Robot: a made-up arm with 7 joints. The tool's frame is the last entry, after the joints.
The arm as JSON. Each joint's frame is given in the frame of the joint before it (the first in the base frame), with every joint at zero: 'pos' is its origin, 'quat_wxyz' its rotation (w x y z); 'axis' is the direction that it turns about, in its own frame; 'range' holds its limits. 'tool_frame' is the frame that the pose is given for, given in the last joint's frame.
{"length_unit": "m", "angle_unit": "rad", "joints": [
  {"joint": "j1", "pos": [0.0, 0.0, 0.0], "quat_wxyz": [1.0, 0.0, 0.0, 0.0], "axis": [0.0, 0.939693, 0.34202], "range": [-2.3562, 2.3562]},
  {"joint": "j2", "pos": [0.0, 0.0, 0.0], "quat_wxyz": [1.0, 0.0, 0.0, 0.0], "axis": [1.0, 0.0, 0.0], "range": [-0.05, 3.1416]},
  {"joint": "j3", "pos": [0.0, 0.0, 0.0], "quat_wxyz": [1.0, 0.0, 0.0, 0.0], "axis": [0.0, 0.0, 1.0], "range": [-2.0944, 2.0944]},
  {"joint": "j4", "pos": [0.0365, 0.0, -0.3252], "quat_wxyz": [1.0, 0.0, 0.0, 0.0], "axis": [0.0, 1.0, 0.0], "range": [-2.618, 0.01]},
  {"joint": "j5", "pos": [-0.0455, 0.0, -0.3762], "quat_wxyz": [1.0, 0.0, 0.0, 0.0], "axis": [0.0, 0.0, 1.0], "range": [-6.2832, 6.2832]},
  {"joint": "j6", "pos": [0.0, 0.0, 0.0], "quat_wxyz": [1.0, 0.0, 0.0, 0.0], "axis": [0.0, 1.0, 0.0], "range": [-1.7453, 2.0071]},
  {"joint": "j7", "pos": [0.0, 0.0, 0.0], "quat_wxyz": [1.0, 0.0, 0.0, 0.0], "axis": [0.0, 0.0, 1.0], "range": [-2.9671, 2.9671]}
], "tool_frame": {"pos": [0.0, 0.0, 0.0], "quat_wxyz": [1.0, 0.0, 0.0, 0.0]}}
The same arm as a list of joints. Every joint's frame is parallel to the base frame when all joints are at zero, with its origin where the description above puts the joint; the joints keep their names.
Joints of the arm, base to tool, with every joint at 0 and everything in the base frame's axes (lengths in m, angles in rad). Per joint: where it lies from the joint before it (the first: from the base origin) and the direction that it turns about. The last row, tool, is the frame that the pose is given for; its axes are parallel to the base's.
j1: axis 0 0.9397 0.342 origin 0 0 0
j2: axis +x origin 0 0 0
j3: axis +z origin 0 0 0
j4: axis +y origin 0.0365 0 -0.3252
j5: axis +z origin -0.0455 0 -0.3762
j6: axis +y origin 0 0 0
j7: axis +z origin 0 0 0
tool: origin 0 0 0
Joint limits (rad, base to tool): -2.3562..2.3562 -0.05..3.1416 -2.0944..2.0944 -2.618..0.01 -6.2832..6.2832 -1.7453..2.0071 -2.9671..2.9671

